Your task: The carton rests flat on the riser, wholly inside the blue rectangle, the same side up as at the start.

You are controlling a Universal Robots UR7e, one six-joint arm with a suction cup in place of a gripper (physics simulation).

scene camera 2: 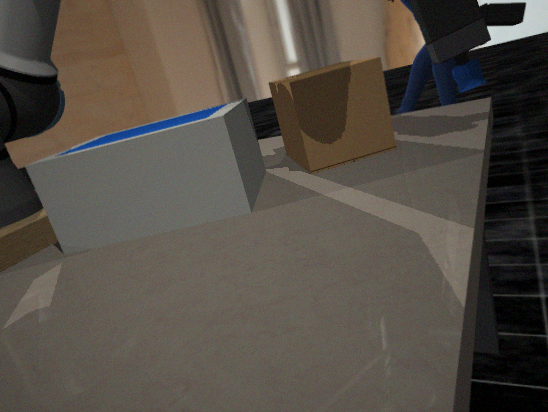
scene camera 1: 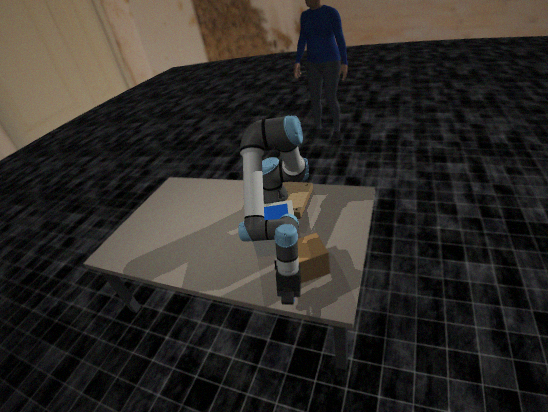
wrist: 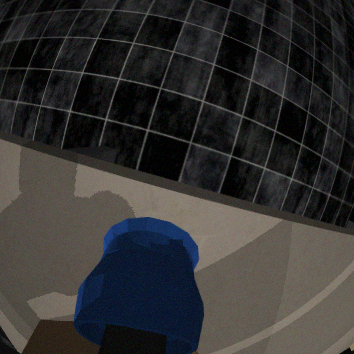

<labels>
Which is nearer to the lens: the brown carton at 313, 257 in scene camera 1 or the riser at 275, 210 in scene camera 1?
The brown carton.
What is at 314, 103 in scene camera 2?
A brown carton.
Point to a riser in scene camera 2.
204, 166
</labels>
